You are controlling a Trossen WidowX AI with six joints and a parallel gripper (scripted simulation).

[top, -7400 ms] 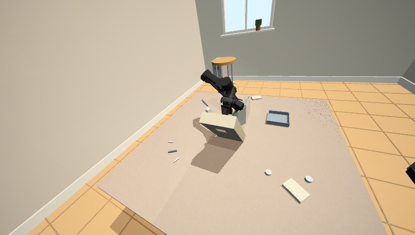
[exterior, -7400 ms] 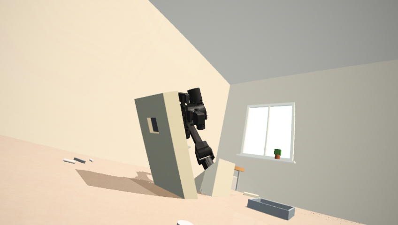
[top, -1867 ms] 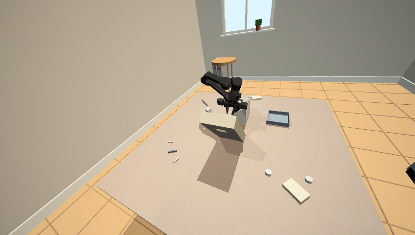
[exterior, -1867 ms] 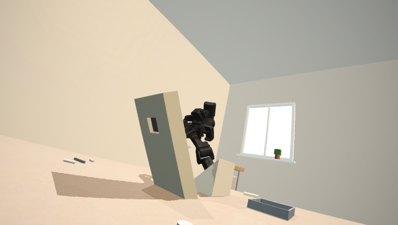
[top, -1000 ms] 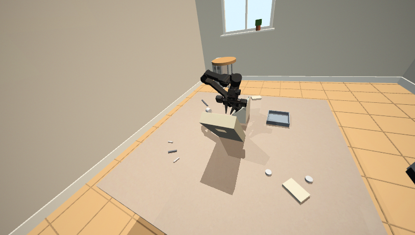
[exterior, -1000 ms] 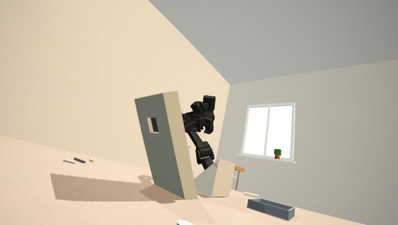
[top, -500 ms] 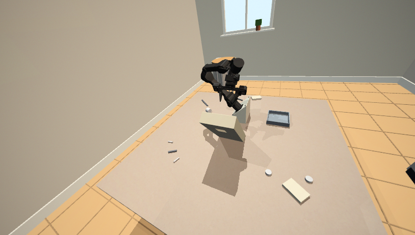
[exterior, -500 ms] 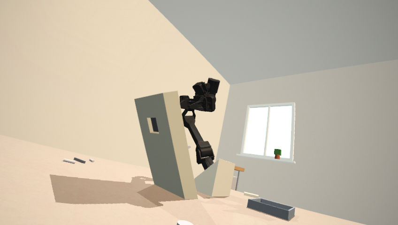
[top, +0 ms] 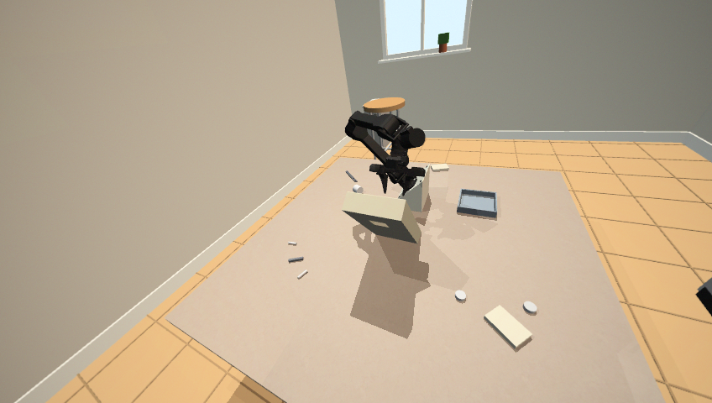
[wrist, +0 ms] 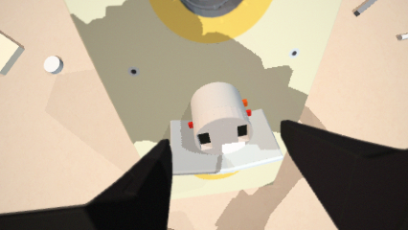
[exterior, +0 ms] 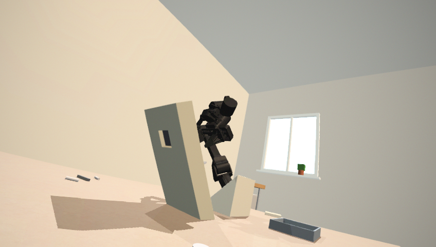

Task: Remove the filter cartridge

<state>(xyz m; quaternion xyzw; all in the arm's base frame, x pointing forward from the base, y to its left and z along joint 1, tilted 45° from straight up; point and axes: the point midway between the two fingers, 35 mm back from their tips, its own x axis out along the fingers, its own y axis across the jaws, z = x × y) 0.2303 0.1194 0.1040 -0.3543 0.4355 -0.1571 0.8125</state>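
The filter cartridge is 50 mm below my gripper tip and 20 mm ahead of it. From my gripper tip the other things lie so: cream service panel 70 mm below, 60 mm ahead; then grey-blue tray 330 mm behind, 270 mm to the left, 220 mm below.
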